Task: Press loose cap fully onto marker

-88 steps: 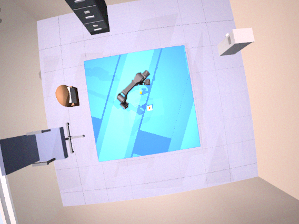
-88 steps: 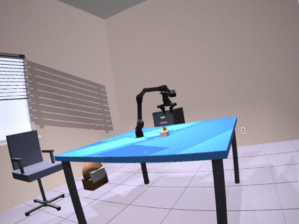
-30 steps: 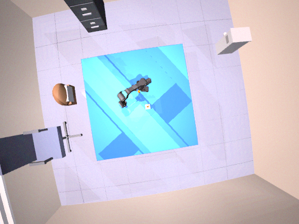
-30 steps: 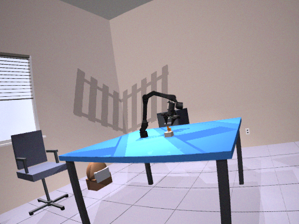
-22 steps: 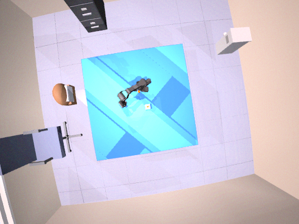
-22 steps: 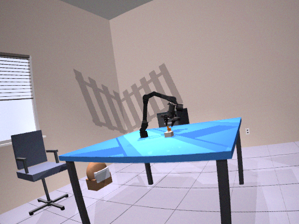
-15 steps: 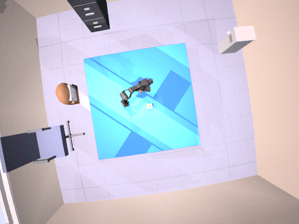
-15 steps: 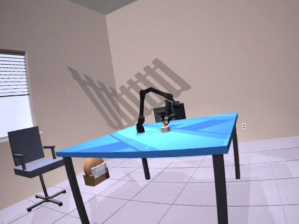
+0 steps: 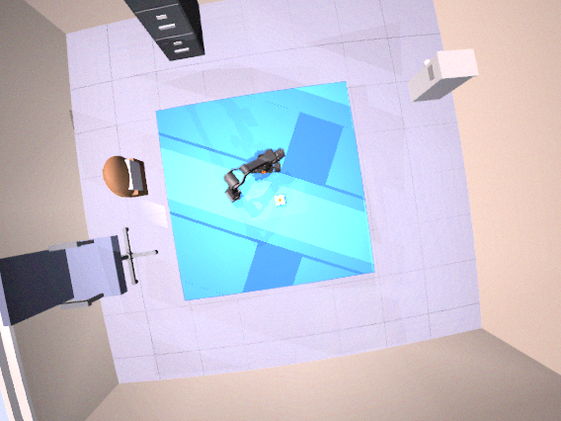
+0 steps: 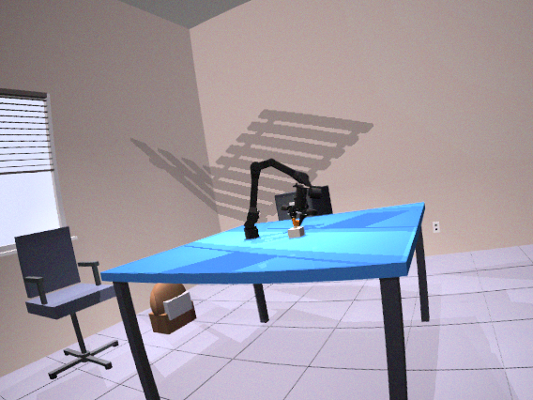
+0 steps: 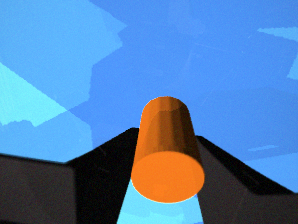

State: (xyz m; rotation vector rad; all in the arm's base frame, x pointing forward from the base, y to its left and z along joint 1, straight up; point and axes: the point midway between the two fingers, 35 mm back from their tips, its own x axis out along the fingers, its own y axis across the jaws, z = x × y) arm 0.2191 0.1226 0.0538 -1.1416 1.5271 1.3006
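Now: gripper tip 19 cm to the left of the orange marker, 8 cm short of it and 5 cm below it. From my gripper tip the other things lie so: orange cap 1 cm above; white holder block 19 cm to the right, 8 cm ahead.
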